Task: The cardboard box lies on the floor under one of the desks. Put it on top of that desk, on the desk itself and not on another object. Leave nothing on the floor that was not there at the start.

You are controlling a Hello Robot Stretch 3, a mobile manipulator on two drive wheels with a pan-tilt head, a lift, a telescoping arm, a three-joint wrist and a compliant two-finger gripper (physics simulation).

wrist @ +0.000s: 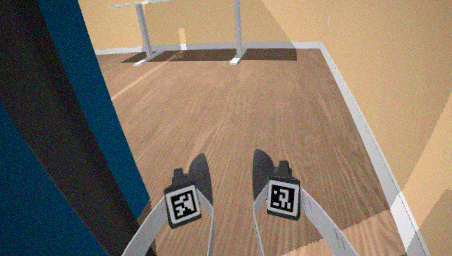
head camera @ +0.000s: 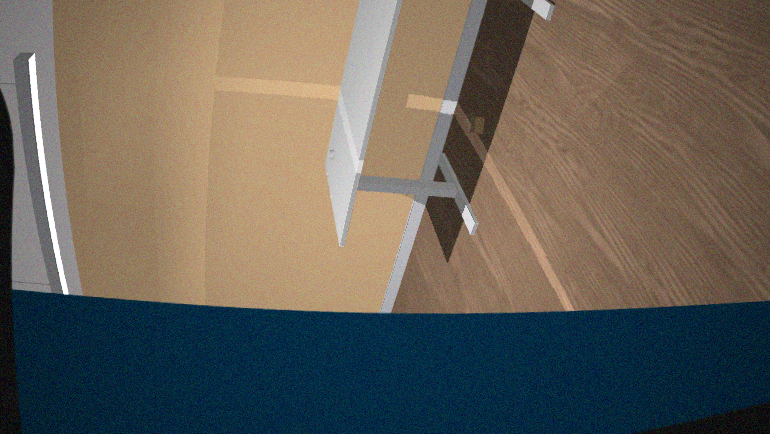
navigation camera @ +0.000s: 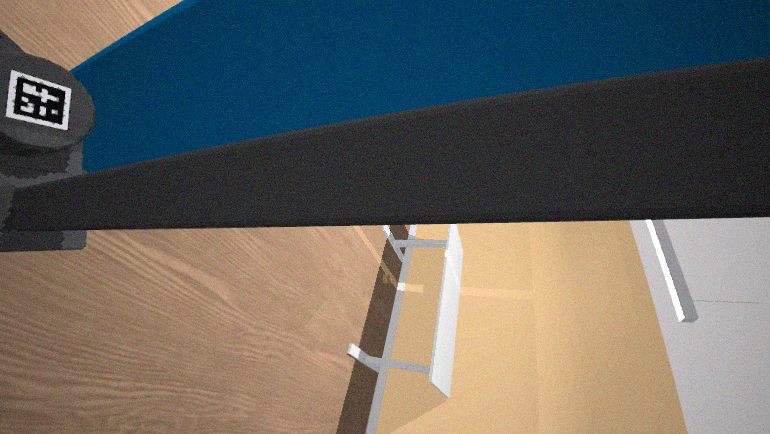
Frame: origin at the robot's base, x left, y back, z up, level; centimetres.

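Seen in the pictures: gripper, fingertip midpoint: (wrist: 231,169).
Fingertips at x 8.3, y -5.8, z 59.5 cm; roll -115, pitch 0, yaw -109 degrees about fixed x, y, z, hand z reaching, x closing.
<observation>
A point is followed by its place in that frame.
The white-topped desk (head camera: 365,64) {x 266.4, y -61.4, z 72.0 cm} (navigation camera: 446,323) {x 257.2, y -71.6, z 72.0 cm} stands against the far tan wall; its grey legs end in feet on the wooden floor. In the wrist view, part of a desk (wrist: 238,25) {x 241.7, y -107.5, z 36.5 cm} shows at the top, beyond the gripper. A small tan patch (head camera: 477,125) {x 287.7, y -41.5, z 3.7 cm} (navigation camera: 387,278) {x 288.2, y -41.3, z 5.0 cm} shows in the desk's floor shadow; I cannot tell whether it is the cardboard box or light. I see no clear cardboard box. My gripper (wrist: 231,169) {x 8.3, y -5.8, z 59.5 cm} is open, with bare floor between its fingertips, far short of the desk. The fingers do not show in the head or navigation view.
A large blue surface (head camera: 323,377) {x 58.2, y 17.4, z 120.7 cm} (navigation camera: 377,64) {x 40.9, y 29.4, z 107.4 cm} (wrist: 87,75) {x 61.4, y 15.2, z 56.3 cm} stands close by, filling the head view's lower part and the wrist view's left side. My dark arm (navigation camera: 485,145) {x 11.7, y 7.0, z 124.2 cm} crosses in front of it. A wall with a white baseboard (wrist: 360,120) {x 65.1, y -103.1, z 6.3 cm} runs along the right in the wrist view.
</observation>
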